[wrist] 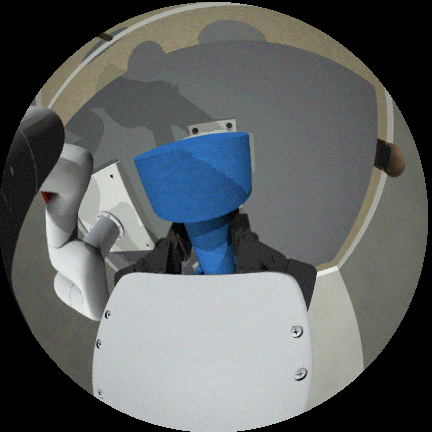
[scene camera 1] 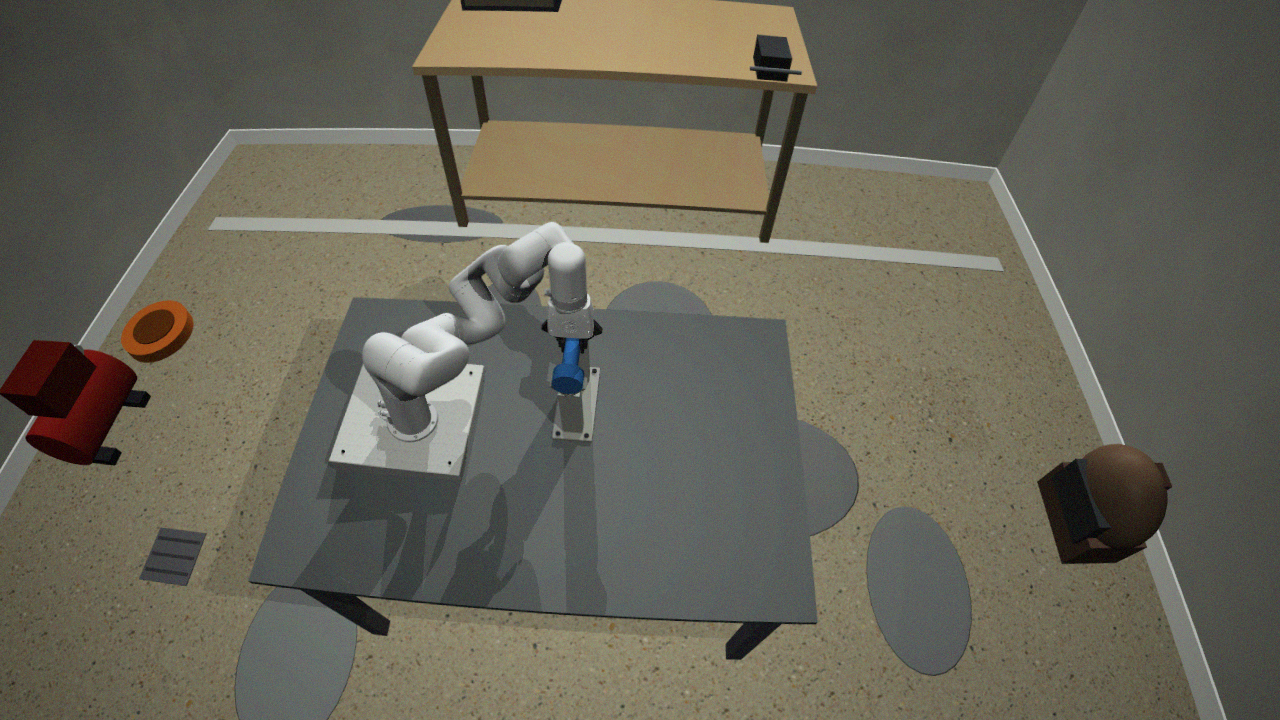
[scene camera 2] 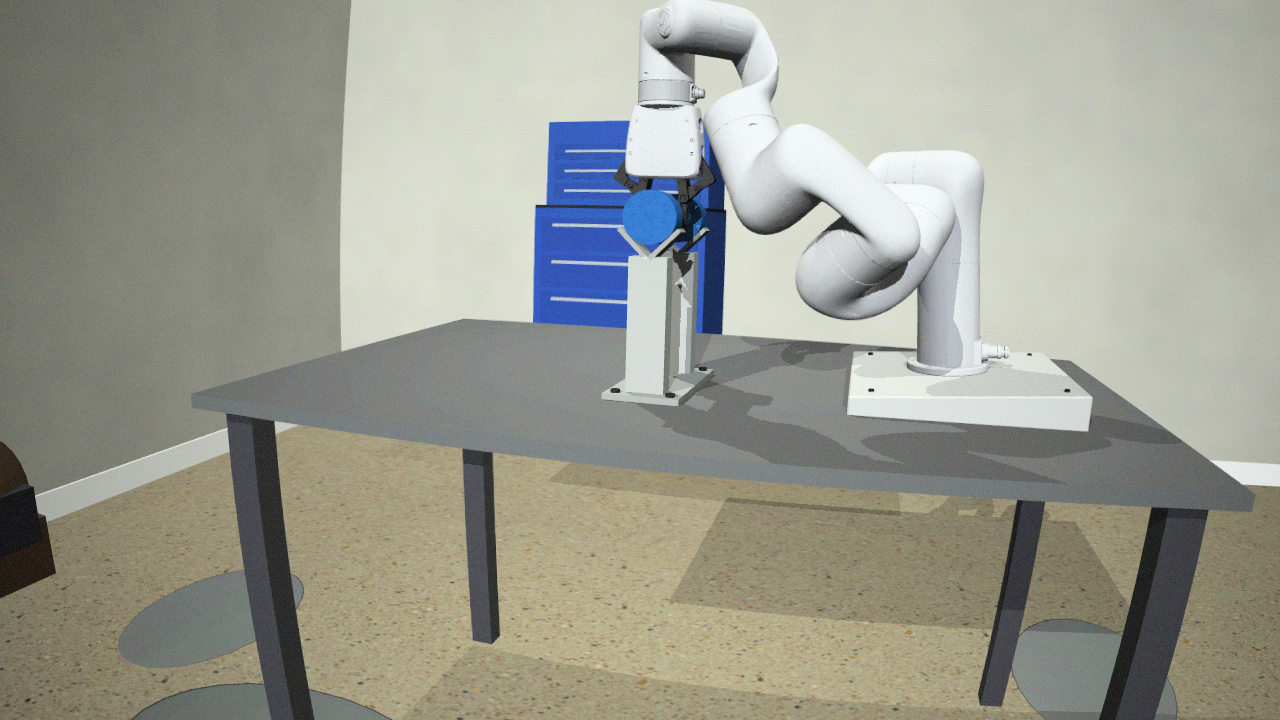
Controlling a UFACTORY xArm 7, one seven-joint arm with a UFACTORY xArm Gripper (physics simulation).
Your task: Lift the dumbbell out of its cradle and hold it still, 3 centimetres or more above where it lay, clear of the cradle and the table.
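Seen in the pictures: gripper, between the fingertips: (scene camera 1: 573, 348); arm's base, origin of its link: (wrist: 110, 225) (scene camera 1: 413, 420) (scene camera 2: 947, 367).
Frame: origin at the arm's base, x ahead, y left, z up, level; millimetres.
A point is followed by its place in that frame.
Note:
The blue dumbbell (scene camera 1: 567, 377) @(x 401, y 55, z 225 mm) (scene camera 2: 650, 216) @(x 377, y 241, z 195 mm) (wrist: 195, 180) @(x 387, y 228, z 228 mm) lies level, its near head in the V-shaped top of the pale cradle (scene camera 1: 574, 429) @(x 403, y 60, z -13 mm) (scene camera 2: 648, 322) @(x 376, y 240, z 61 mm) (wrist: 212, 126) @(x 381, y 249, z -29 mm). The cradle's two posts stand on a base plate on the grey table (scene camera 1: 698, 447) @(x 715, y 78, z -37 mm) (scene camera 2: 447, 376) @(x 681, y 244, z -37 mm) (wrist: 310, 150) @(x 624, y 212, z -37 mm). My gripper (scene camera 1: 572, 343) @(x 386, y 170, z 175 mm) (scene camera 2: 667, 201) (wrist: 210, 215) @(x 386, y 170, z 175 mm) points down from above and is shut on the dumbbell's handle, behind the large near head. Black fingers press on both sides of the handle in the wrist view. The far head is mostly hidden by the gripper body there.
The arm's white base plate (scene camera 1: 358, 438) @(x -114, y -81, z 10 mm) (scene camera 2: 877, 407) @(x 84, y 201, z -25 mm) is bolted to the table on the arm's side of the cradle. A wooden workbench (scene camera 1: 608, 35) stands beyond the table. A blue drawer cabinet (scene camera 2: 581, 241) stands behind the table in the second scene view.

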